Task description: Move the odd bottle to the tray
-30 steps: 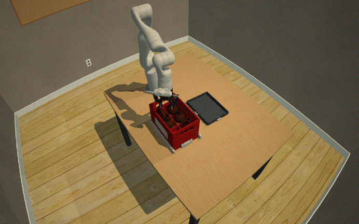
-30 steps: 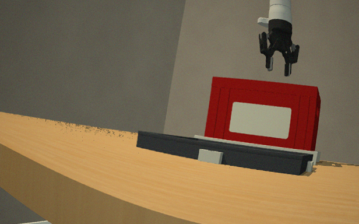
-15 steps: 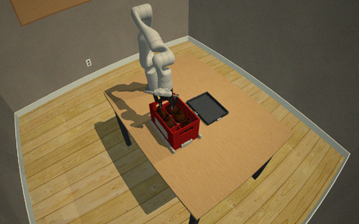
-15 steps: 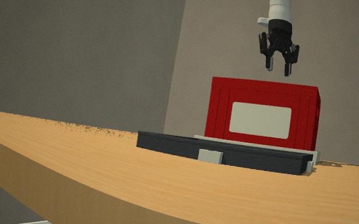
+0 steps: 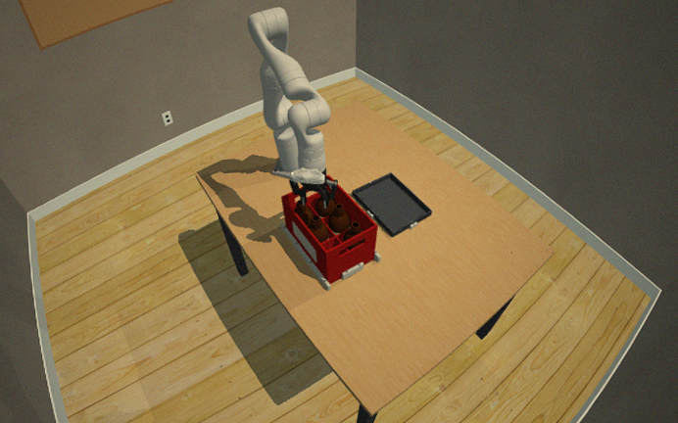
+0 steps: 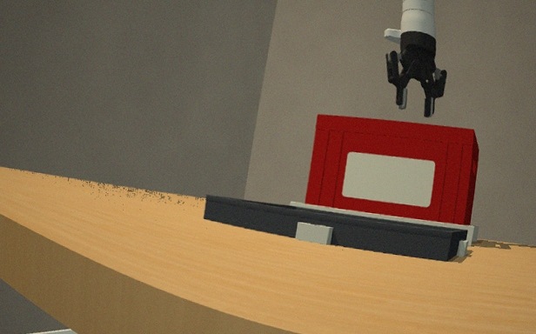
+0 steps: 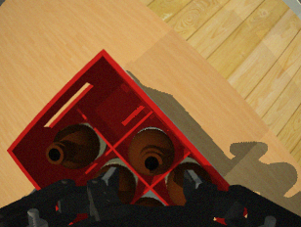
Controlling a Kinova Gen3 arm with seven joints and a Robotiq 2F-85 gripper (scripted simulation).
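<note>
The red crate lies 150 mm below my hand and 40 mm to the left of it. Also, from my hand: dark grey tray 330 mm to the left, 220 mm below, 80 mm behind; then glass bottle 150 mm below, 100 mm to the left, 80 mm ahead.
</note>
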